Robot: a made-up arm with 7 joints.
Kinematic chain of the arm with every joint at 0, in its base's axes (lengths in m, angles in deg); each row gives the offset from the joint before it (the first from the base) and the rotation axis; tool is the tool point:
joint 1: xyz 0 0 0 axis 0 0.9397 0.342
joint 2: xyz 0 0 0 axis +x
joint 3: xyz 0 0 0 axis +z
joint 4: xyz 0.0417 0 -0.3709 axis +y
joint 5: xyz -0.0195 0 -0.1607 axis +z
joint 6: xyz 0 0 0 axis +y
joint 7: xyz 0 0 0 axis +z
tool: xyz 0 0 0
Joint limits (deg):
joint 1: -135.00..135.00
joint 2: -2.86..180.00
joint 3: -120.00..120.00
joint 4: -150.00..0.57
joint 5: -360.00..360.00
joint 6: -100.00..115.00
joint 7: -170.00..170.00
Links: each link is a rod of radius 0.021 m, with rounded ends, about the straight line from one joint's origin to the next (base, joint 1, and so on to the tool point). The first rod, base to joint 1, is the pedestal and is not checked.
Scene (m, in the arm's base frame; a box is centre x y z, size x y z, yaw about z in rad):
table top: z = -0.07
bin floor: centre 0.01 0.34 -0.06 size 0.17 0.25 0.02 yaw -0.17
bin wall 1: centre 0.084 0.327 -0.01 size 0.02 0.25 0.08 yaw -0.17
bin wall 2: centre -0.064 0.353 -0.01 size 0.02 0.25 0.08 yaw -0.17
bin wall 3: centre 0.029 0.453 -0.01 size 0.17 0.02 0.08 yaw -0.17
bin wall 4: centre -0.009 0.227 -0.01 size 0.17 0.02 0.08 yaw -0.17
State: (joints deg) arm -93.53 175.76 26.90 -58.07 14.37 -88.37 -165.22
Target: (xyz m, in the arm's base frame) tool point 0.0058 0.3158 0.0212
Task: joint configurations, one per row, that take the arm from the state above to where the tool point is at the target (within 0.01 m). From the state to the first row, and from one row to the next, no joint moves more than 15 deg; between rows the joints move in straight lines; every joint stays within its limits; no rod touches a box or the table.
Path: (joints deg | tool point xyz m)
1: -96.11 162.57 31.91 -63.85 25.36 -89.82 -165.82 | -0.4353 0.1565 0.1685
2: -98.69 149.38 36.93 -69.64 36.35 -91.28 -166.42 | -0.3868 0.2257 0.1789
3: -101.27 136.19 41.94 -75.42 47.34 -92.73 -167.01 | -0.3273 0.2819 0.1884
4: -103.85 123.00 46.96 -81.20 58.33 -94.18 -167.61 | -0.2594 0.3236 0.1975
5: -106.43 109.81 51.97 -86.98 69.32 -95.64 -168.21 | -0.1858 0.3498 0.2065
6: -109.01 96.62 56.99 -92.77 80.31 -97.09 -168.80 | -0.1090 0.3596 0.2155
7: -111.59 83.43 62.00 -98.55 91.31 -98.55 -169.40 | -0.0323 0.3526 0.2241
8: -114.17 70.23 67.02 -104.33 102.30 -100.00 -170.00 | 0.0414 0.3288 0.2315
9: -117.64 73.71 74.74 -109.62 87.64 -98.06 -169.20 | 0.0139 0.3383 0.1940
10: -121.11 77.19 82.47 -114.90 72.99 -96.12 -168.41 | -0.0040 0.3428 0.1541
11: -124.58 80.66 90.20 -120.19 58.33 -94.19 -167.61 | -0.0125 0.3423 0.1146
12: -128.06 84.14 97.93 -125.47 43.68 -92.25 -166.81 | -0.0126 0.3373 0.0780
13: -131.53 87.62 105.65 -130.76 29.02 -90.31 -166.02 | -0.0059 0.3281 0.0463
14: -135.00 91.09 113.38 -136.04 14.37 -88.37 -165.22 | 0.0058 0.3158 0.0212

